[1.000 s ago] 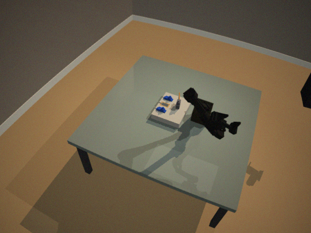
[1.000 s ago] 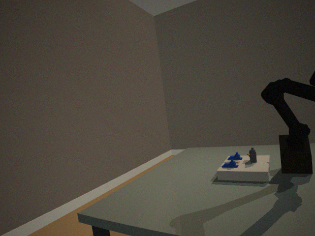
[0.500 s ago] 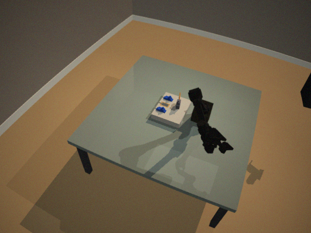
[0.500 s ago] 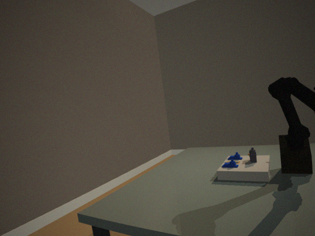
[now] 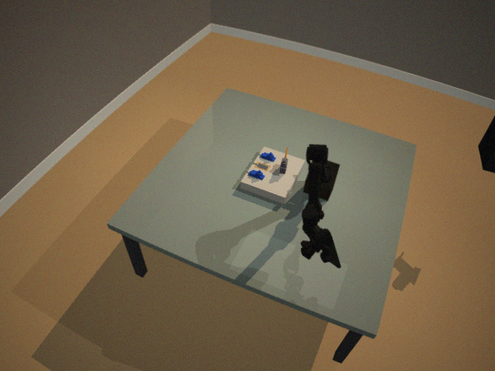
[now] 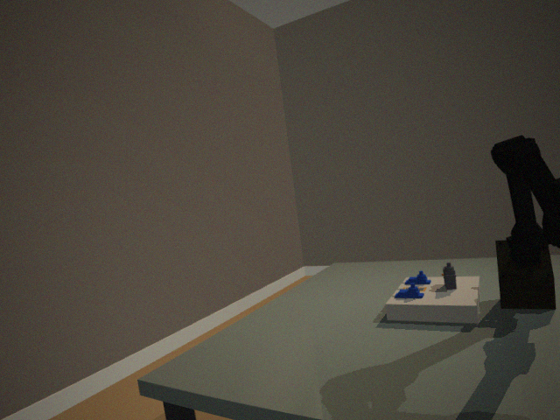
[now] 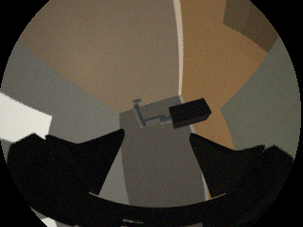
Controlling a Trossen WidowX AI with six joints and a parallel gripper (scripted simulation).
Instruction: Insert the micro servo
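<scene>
Now: the white deck 34 cm ahead of my gripper tip, 61 cm to the right of it and 25 cm below it.
</scene>
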